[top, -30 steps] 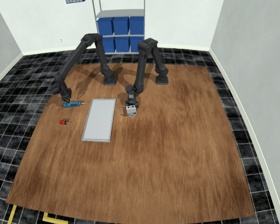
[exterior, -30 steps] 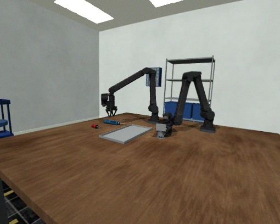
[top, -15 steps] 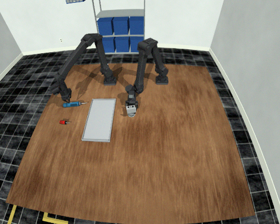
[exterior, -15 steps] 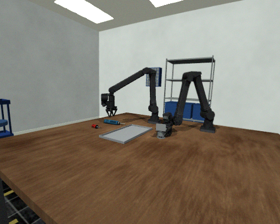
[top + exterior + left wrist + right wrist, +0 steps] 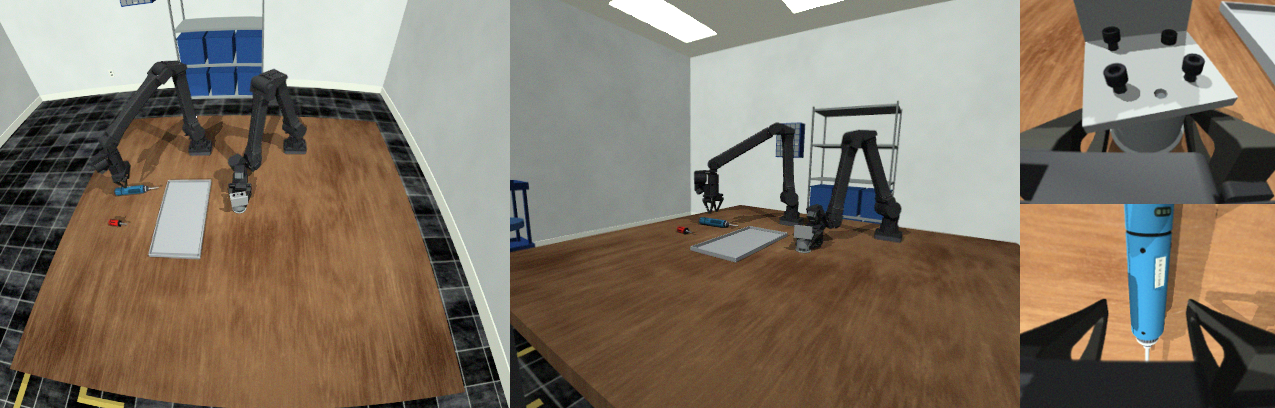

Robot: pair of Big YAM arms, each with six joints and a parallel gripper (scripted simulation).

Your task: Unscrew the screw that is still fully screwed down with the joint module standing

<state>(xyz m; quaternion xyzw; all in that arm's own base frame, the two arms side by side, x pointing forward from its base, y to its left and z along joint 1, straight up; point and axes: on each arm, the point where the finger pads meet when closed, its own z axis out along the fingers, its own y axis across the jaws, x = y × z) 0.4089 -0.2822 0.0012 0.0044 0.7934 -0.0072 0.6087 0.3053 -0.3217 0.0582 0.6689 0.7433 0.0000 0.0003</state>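
Right now my left hand is 50 mm below the grey bracket. The rest, counted from my left hand: screw: 20 mm behind, 10 mm to the left, 50 mm above; then flat grey tray: 50 mm ahead, 260 mm to the right, 20 mm below; then small red-handled tool: 90 mm ahead, 560 mm to the right, 10 mm below.
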